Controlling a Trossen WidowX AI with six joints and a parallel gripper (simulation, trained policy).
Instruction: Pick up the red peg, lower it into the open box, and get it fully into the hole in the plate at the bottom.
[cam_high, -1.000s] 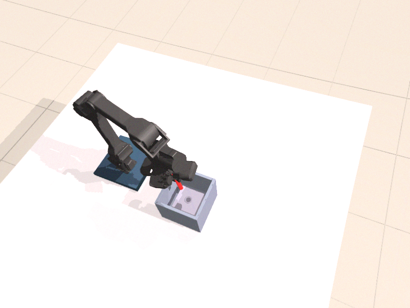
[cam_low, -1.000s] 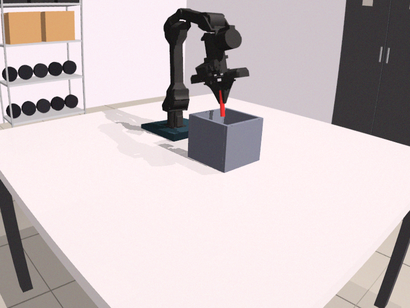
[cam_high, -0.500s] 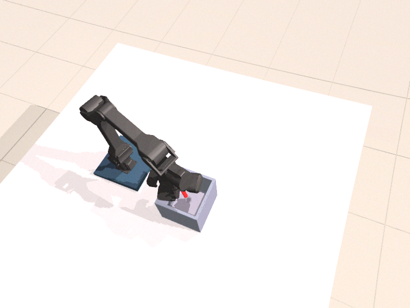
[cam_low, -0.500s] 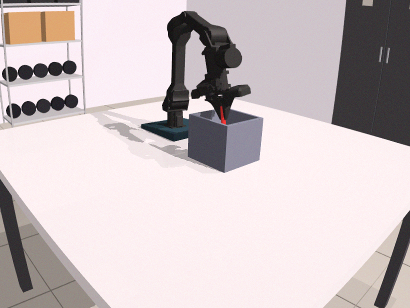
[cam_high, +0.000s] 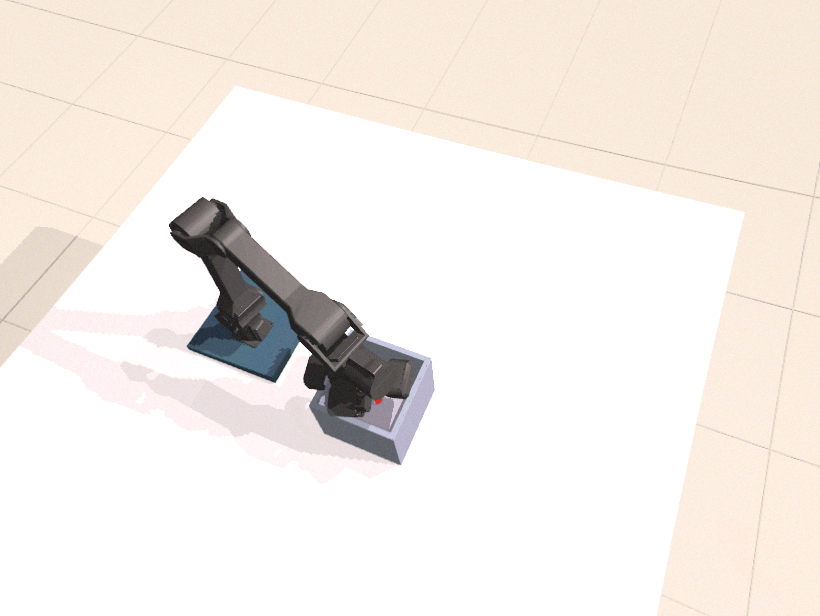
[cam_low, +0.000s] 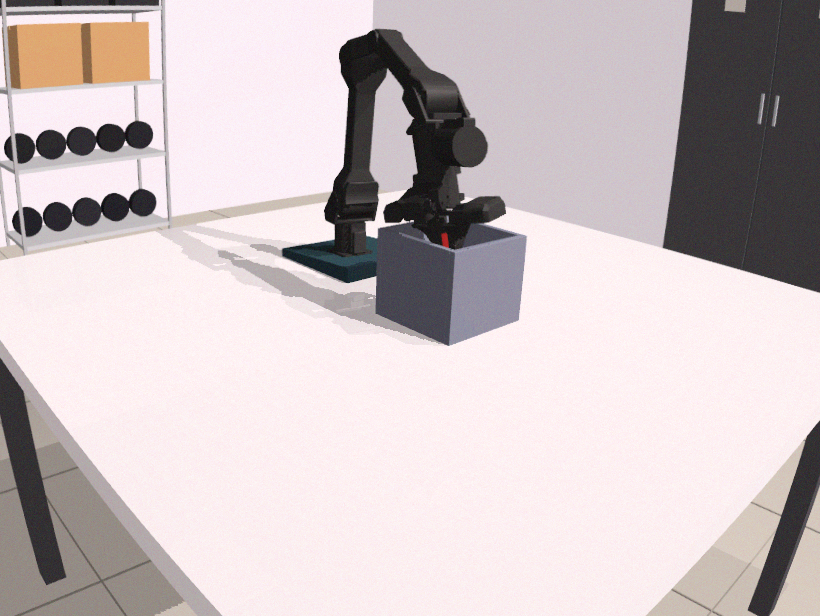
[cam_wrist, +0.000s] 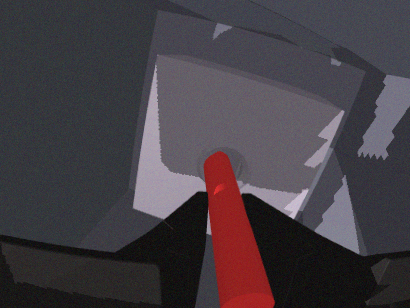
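Now: the red peg 10 mm above my gripper tip. From my gripper tip the other things lie so: plate: 40 mm below.
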